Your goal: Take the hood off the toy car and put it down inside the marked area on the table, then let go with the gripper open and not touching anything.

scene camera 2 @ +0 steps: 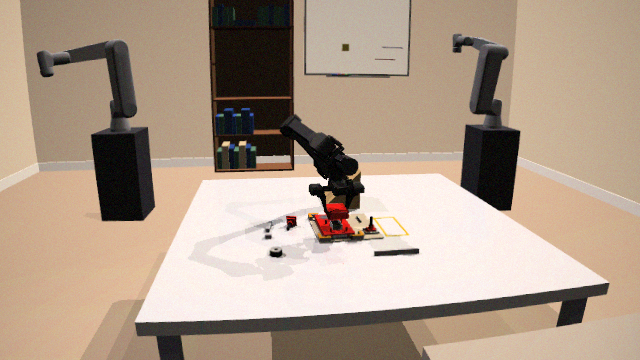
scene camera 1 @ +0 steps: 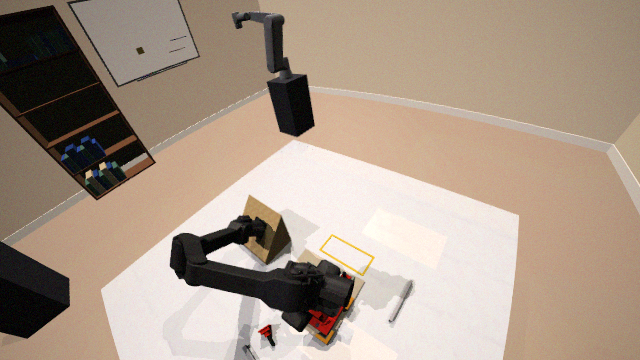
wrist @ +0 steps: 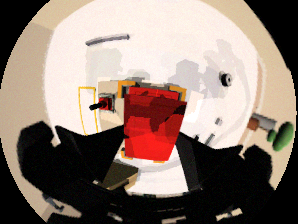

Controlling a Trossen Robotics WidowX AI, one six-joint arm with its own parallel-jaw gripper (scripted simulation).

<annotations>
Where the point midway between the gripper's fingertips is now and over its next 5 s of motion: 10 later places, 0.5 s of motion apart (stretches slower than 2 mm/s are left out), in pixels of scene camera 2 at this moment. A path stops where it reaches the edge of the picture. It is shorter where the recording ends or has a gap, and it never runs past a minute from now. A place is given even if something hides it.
My gripper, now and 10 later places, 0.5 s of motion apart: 336, 211; 345, 206; 369, 203; 388, 199; 391, 200; 392, 202; 392, 205; 392, 207; 391, 210; 391, 213; 391, 215
</annotations>
